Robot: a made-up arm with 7 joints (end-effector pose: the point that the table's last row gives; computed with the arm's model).
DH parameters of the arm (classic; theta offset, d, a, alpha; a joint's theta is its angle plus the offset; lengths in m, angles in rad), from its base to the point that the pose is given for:
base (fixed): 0 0 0 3.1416
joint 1: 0 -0.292 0 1.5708
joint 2: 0 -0.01 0 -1.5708
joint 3: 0 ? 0 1.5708
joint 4: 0 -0.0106 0 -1.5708
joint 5: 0 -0.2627 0 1.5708
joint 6: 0 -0.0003 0 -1.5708
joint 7: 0 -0.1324 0 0
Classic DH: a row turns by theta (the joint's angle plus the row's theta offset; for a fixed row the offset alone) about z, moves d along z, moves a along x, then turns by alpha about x.
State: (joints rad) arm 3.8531 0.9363 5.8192 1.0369 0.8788 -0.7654 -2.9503
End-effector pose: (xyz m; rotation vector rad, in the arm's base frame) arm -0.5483 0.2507 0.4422 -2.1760 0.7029 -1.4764
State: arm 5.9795 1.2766 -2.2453 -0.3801 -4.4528 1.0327 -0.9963
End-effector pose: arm 0.6323 0.1437 0.2917 -0.3357 -0.8050 1.9279
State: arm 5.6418 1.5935 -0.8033 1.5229 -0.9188 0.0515 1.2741
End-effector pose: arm 0.1032 0.4144 0.0065 -0.1519 1.0109 -2.0086
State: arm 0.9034 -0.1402 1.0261 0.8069 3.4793 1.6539 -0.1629
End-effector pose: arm -0.0614 -0.0426 0.8836 2.1615 1.4514 -1.2394
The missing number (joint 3, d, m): -0.3225
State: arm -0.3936 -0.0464 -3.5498 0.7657 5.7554 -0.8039 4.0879
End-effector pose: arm -0.1952 -0.1135 0.9174 2.8366 0.3214 0.4410
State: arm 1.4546 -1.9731 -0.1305 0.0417 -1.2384 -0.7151 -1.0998
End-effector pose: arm -0.1761 0.6147 0.0227 0.5948 1.0115 -0.2769
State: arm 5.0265 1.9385 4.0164 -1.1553 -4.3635 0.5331 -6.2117
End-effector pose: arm 0.3222 0.2329 -0.1356 0.3416 -0.4367 -2.7289
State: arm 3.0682 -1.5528 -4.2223 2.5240 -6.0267 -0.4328 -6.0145
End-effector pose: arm 0.0255 0.2484 0.1706 -0.2737 1.4870 -1.8966
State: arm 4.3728 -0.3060 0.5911 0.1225 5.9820 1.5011 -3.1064
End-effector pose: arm 0.0816 -0.0065 0.8866 1.4683 -1.2882 1.0504
